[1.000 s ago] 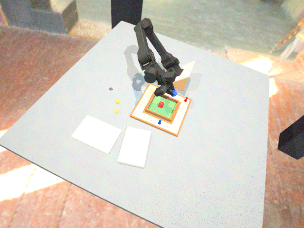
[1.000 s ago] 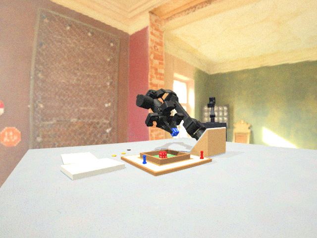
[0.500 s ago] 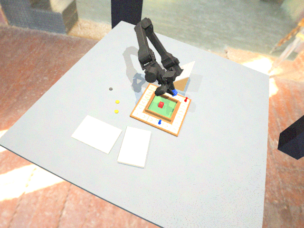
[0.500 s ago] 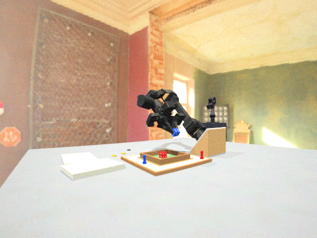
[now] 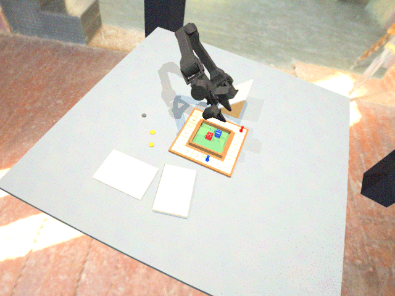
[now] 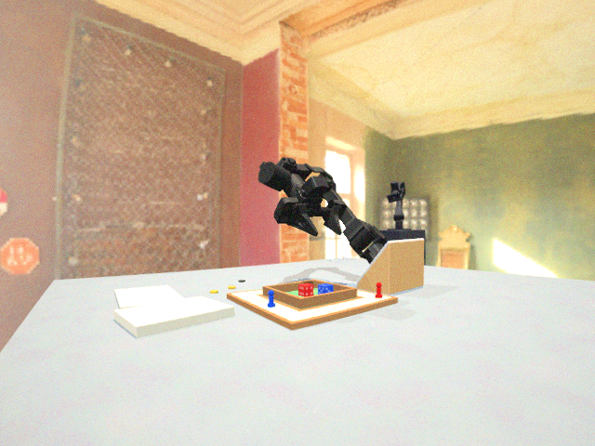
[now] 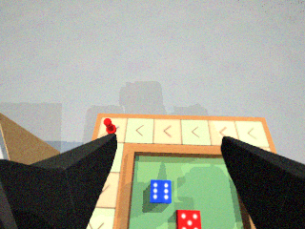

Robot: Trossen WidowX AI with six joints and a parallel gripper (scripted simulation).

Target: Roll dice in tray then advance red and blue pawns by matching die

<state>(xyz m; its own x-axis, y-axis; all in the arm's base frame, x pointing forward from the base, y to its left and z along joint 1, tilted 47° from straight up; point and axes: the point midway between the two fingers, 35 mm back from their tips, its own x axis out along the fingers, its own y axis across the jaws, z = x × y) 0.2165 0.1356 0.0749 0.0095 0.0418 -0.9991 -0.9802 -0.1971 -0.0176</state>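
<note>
Now: gripper tip 90 mm past the red pawn, 60 mm to the right of it and 130 mm above it. Round my gripper tip: dark disc (90 mm ahead, 360 mm to the right, 150 mm below); blue pawn (140 mm ahead, 130 mm below).
</note>
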